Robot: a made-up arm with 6 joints. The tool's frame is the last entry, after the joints. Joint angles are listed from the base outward. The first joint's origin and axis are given. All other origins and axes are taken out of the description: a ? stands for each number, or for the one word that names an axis. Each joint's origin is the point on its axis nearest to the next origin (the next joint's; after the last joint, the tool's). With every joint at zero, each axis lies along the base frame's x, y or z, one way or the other. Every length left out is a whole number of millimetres.
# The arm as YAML. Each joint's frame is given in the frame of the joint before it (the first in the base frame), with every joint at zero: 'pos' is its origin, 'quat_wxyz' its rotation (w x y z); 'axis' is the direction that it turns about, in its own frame. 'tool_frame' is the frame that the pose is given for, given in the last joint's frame.
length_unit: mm
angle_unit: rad
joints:
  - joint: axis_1
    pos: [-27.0, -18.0, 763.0]
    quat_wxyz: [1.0, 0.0, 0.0, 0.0]
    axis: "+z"
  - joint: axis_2
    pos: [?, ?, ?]
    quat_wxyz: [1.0, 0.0, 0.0, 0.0]
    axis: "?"
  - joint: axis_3
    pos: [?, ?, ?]
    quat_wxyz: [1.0, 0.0, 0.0, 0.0]
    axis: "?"
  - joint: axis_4
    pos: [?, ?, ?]
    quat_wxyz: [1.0, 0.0, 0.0, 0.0]
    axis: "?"
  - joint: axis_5
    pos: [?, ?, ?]
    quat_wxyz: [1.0, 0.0, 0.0, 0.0]
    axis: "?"
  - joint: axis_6
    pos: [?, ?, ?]
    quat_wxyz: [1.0, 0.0, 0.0, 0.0]
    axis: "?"
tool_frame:
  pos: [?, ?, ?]
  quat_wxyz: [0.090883, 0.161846, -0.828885, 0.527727]
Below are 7 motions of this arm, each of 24 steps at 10 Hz.
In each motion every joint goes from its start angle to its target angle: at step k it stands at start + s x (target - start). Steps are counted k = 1, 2, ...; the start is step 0. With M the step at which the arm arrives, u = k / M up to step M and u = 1 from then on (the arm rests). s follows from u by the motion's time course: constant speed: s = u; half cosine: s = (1 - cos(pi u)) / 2; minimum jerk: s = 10 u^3 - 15 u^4 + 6 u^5.
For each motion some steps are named. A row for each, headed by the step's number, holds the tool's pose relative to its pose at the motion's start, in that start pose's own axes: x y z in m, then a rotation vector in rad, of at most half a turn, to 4 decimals.
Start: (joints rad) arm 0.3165 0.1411 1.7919 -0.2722 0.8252 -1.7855
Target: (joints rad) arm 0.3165 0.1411 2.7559 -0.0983 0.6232 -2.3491
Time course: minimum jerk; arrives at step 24
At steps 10, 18, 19, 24:
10: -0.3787 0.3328 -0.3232 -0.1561 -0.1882 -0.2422
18: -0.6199 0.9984 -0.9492 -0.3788 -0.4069 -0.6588
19: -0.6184 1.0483 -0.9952 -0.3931 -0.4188 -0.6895
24: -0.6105 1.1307 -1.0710 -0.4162 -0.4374 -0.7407

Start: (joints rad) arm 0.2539 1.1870 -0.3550 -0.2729 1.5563 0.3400
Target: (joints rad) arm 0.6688 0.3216 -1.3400 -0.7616 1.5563 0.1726
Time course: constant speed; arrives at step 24
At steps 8, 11, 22, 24:
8: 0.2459 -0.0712 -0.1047 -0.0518 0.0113 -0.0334
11: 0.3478 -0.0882 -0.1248 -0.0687 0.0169 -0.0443
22: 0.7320 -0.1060 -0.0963 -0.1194 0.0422 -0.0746
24: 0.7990 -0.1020 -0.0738 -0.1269 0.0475 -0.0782

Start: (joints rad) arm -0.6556 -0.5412 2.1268 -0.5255 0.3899 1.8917
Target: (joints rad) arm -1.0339 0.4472 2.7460 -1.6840 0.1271 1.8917
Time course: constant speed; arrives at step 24
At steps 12, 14, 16, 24:
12: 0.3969 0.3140 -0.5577 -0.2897 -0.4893 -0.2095
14: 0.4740 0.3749 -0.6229 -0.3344 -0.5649 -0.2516
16: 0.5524 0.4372 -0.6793 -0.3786 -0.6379 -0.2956
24: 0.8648 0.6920 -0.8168 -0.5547 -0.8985 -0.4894

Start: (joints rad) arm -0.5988 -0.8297 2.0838 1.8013 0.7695 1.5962
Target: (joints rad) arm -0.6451 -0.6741 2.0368 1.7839 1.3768 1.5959
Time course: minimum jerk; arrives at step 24
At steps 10, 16, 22, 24:
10: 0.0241 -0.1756 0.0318 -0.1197 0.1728 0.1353
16: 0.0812 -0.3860 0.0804 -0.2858 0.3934 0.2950
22: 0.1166 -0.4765 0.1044 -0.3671 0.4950 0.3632
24: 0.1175 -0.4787 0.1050 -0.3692 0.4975 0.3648

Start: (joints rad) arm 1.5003 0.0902 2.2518 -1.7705 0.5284 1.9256
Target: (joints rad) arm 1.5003 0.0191 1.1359 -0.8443 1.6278 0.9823
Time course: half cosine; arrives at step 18
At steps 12, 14, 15, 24:
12: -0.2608 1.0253 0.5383 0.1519 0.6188 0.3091
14: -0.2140 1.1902 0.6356 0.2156 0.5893 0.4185
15: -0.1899 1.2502 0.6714 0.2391 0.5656 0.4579
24: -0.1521 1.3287 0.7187 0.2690 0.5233 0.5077

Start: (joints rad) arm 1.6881 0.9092 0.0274 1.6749 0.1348 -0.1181
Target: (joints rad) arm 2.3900 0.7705 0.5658 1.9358 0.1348 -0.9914
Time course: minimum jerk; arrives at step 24
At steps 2, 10, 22, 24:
2: 0.0041 -0.0089 0.0021 -0.0004 0.0015 0.0032
10: 0.3665 -0.5956 0.0530 -0.0325 0.0688 0.2488
22: 1.4403 -1.4098 -0.2727 -0.0890 -0.0333 0.8048
24: 1.4502 -1.4135 -0.2769 -0.0894 -0.0354 0.8093

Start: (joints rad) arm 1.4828 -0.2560 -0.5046 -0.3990 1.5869 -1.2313
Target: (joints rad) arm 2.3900 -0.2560 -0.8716 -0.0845 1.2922 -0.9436
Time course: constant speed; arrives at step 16
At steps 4, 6, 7, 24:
4: 0.1677 0.3980 0.0506 -0.1817 0.1913 -0.1301
6: 0.2608 0.5959 0.0350 -0.2691 0.2772 -0.2136
7: 0.3095 0.6928 0.0170 -0.3119 0.3172 -0.2598
24: 0.7964 1.4112 -0.4162 -0.6577 0.5619 -0.7932

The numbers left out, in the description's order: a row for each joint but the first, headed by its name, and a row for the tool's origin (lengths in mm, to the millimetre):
axis_2: xyz 167.0 -12.0 0.0, axis +y
axis_3: xyz 16.0 0.0 728.0, axis -y
axis_4: xyz 1629.0 0.0 285.0, axis -x
axis_5: xyz 0.0 -19.0 25.0, axis -y
axis_6: xyz 203.0 0.0 -8.0, axis -x
tool: xyz 0.0 15.0 -24.0

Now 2 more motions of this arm.
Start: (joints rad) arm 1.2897 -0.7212 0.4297 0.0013 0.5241 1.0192
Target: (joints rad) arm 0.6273 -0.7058 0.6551 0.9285 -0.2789 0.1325
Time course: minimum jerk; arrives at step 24
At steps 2, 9, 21, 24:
2: -0.0001 -0.0013 0.0005 0.0041 -0.0026 -0.0011
9: -0.0005 -0.0655 0.0223 0.2213 -0.0888 -0.1105
21: 0.0556 -0.2561 0.0665 0.6553 0.2770 -0.5047
24: 0.0580 -0.2618 0.0663 0.6617 0.2947 -0.5088

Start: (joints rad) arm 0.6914 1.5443 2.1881 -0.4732 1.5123 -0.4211
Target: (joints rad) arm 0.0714 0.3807 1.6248 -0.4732 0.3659 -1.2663
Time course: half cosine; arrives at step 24
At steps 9, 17, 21, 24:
9: -0.5796 -0.2509 0.0117 -0.1943 -0.0319 -0.1607
17: -1.3654 -0.5530 -0.4239 -0.4739 0.0435 -0.3991
21: -1.5402 -0.5879 -0.6539 -0.5487 0.1018 -0.4577
24: -1.5753 -0.5908 -0.7138 -0.5654 0.1182 -0.4699

